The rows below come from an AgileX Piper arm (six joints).
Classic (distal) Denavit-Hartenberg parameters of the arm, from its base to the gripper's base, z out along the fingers. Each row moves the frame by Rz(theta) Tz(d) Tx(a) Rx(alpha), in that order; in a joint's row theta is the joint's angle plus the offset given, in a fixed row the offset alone. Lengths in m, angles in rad.
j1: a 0, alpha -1.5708, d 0.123, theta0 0
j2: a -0.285, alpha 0, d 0, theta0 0.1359
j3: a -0.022, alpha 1.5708, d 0, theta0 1.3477
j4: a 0, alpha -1.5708, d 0.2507, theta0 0
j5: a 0, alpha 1.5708, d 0, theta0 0
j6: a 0, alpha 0, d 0.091, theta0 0
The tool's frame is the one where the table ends.
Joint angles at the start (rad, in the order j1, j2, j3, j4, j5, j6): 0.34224, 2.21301, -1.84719, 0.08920, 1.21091, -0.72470
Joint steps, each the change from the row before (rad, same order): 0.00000, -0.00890, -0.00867, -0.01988, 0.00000, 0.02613; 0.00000, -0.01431, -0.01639, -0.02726, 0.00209, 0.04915; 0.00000, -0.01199, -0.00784, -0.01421, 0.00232, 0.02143; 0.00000, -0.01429, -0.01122, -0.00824, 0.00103, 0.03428; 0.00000, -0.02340, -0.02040, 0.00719, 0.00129, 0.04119; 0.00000, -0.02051, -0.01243, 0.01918, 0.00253, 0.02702; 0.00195, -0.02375, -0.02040, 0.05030, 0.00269, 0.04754; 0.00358, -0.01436, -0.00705, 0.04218, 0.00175, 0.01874; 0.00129, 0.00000, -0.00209, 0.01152, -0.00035, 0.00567; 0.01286, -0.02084, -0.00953, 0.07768, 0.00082, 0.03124
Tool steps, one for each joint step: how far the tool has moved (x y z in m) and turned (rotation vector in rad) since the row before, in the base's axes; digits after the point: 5 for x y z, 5 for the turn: 0.00107, -0.00141, 0.00614, -0.01057, -0.02036, -0.02065; 0.00155, -0.00191, 0.01061, -0.01089, -0.03153, -0.04202; 0.00015, -0.00123, 0.00745, -0.00466, -0.01950, -0.01803; 0.00013, -0.00070, 0.00945, 0.00541, -0.02325, -0.03221; -0.00058, 0.00045, 0.01612, 0.02801, -0.03419, -0.04157; -0.00194, 0.00105, 0.01271, 0.03357, -0.01934, -0.02861; -0.00331, 0.00432, 0.01661, 0.07173, -0.01501, -0.04799; -0.00341, 0.00431, 0.00881, 0.05071, -0.00043, -0.01629; -0.00037, 0.00152, 0.00073, 0.01299, 0.00294, -0.00459; -0.00702, 0.01052, 0.01325, 0.09040, 0.00794, -0.01811
